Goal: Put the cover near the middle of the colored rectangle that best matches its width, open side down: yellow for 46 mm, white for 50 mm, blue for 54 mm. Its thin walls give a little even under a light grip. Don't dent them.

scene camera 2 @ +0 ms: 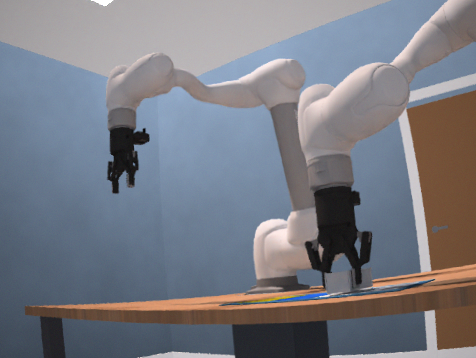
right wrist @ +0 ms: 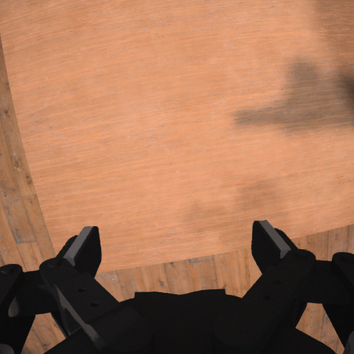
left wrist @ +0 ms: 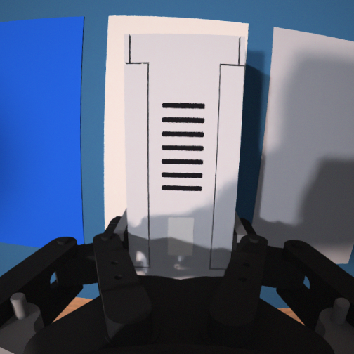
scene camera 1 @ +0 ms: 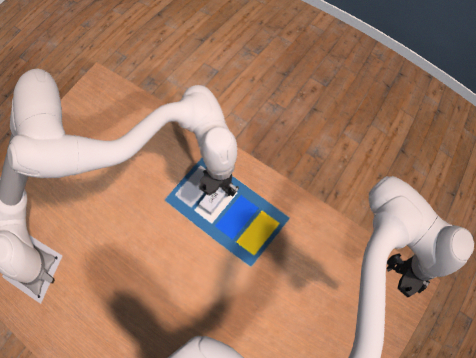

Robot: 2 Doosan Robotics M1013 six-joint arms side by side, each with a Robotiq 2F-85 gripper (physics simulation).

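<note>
The light grey cover (scene camera 1: pixel 212 201) (scene camera 2: pixel 338 282) (left wrist: pixel 183 85) has its slotted closed face up. It is over the white rectangle (scene camera 1: pixel 216 215) (left wrist: pixel 116 125), nearer its right edge in the left wrist view, at or very close to the surface; a small gap cannot be ruled out. My left gripper (scene camera 1: pixel 218 190) (scene camera 2: pixel 342 278) (left wrist: pixel 179 223) is shut on the cover, one finger at each side wall near one end. No dent shows. My right gripper (scene camera 1: pixel 411 286) (scene camera 2: pixel 123 187) (right wrist: pixel 176 239) is open and empty, high over the table's far side.
The blue mat (scene camera 1: pixel 283 220) (left wrist: pixel 95 125) also bears a blue rectangle (scene camera 1: pixel 237 217) (left wrist: pixel 40 130), a yellow rectangle (scene camera 1: pixel 258 233) and a grey rectangle (scene camera 1: pixel 190 187) (left wrist: pixel 310 150). Blue and grey flank the white one. The wooden table (scene camera 1: pixel 125 215) (scene camera 2: pixel 150 313) (right wrist: pixel 125 125) lies around the mat.
</note>
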